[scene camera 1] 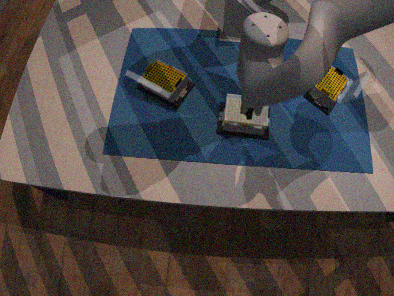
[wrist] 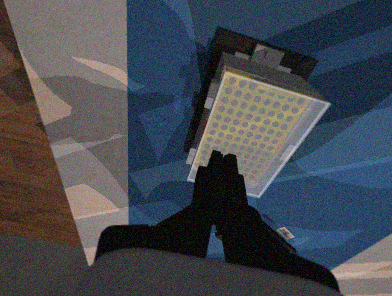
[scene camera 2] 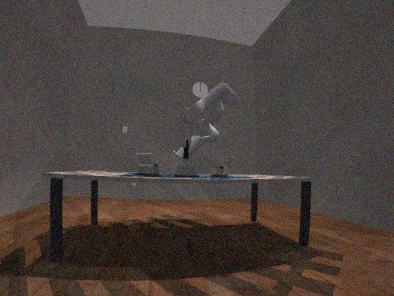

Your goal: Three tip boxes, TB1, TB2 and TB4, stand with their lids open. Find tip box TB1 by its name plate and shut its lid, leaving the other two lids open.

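The middle tip box (scene camera 1: 244,127) (wrist: 270,117) stands on the blue mat; its clear lid lies over the yellow rack, and whether it is fully seated I cannot tell. My gripper (scene camera 1: 250,115) (scene camera 2: 186,156) (wrist: 218,166) is shut and empty, with its fingertips over this lid; contact is unclear. The left tip box (scene camera 1: 162,80) has its lid (scene camera 1: 149,84) standing open. The right tip box (scene camera 1: 329,89) has its clear lid (scene camera 1: 359,86) open. A small name plate (wrist: 286,232) shows low in the wrist view, too blurred to read. No plate is readable on the middle box.
The blue mat (scene camera 1: 165,145) (wrist: 150,150) lies on the table (scene camera 1: 65,170) (scene camera 2: 75,174). The arm (scene camera 1: 320,60) (scene camera 2: 212,100) reaches over the mat between the middle and right boxes. The table's front edge (scene camera 1: 200,204) runs below the mat.
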